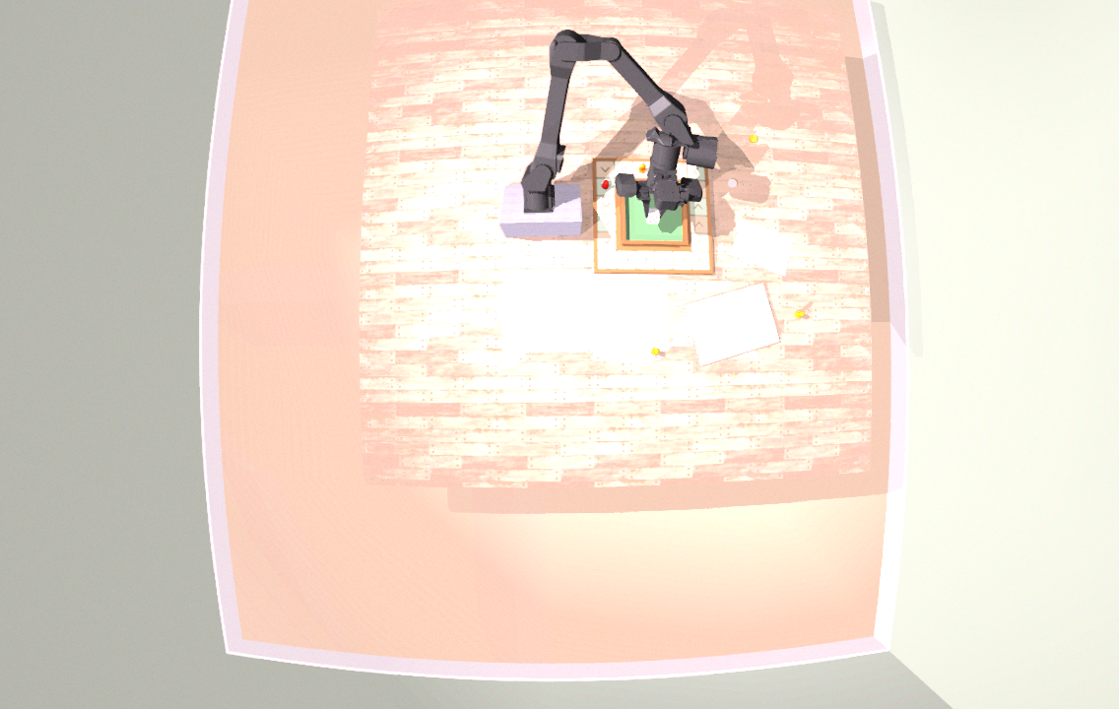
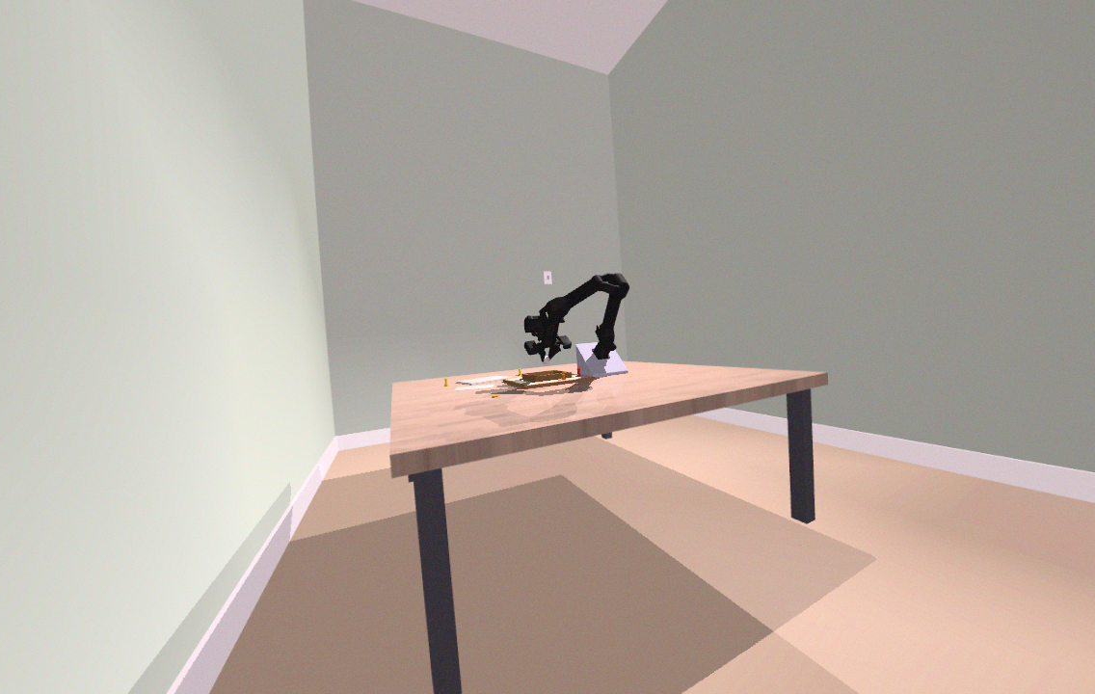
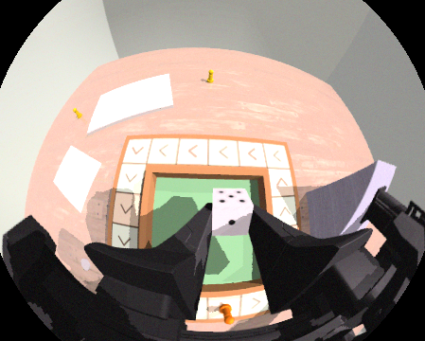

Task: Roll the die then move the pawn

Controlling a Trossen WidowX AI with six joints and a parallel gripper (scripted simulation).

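Right now the white die is right at my gripper tip. Round my gripper tip: red pawn (100 mm behind, 100 mm to the left, 50 mm below); orange pawn (10 mm behind, 140 mm to the left, 50 mm below).
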